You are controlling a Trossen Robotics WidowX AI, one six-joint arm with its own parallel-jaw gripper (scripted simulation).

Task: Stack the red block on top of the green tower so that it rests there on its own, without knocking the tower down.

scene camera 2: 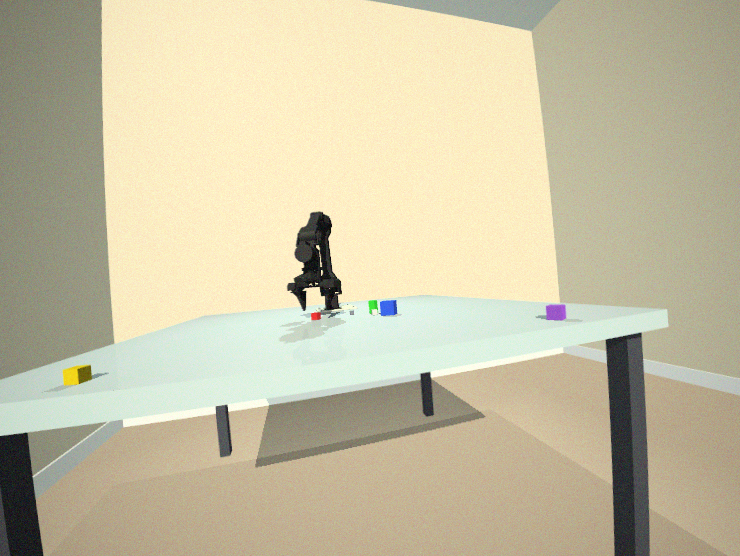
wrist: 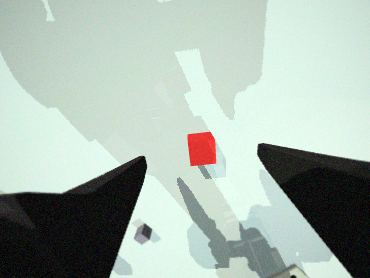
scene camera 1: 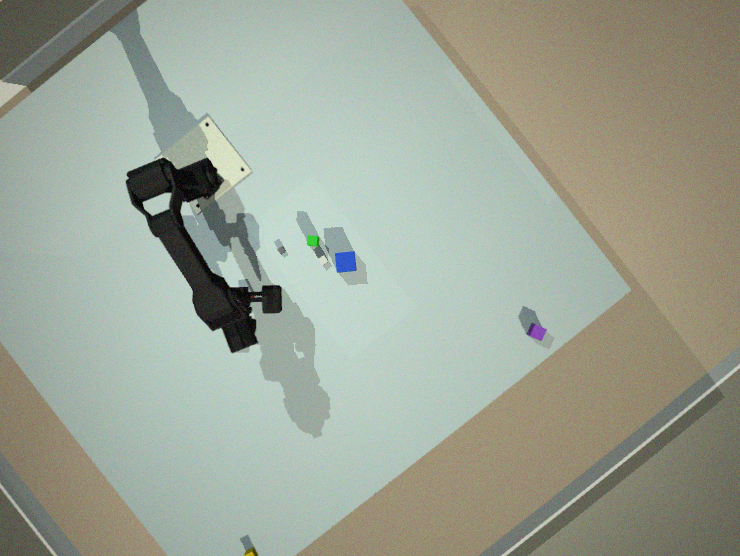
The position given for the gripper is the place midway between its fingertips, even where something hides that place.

Observation:
The gripper [scene camera 2: 315,310] is open and holds nothing. Further things: a red block [wrist: 202,150].
The gripper shows as well in the wrist view [wrist: 200,155] and in scene camera 1 [scene camera 1: 247,298].

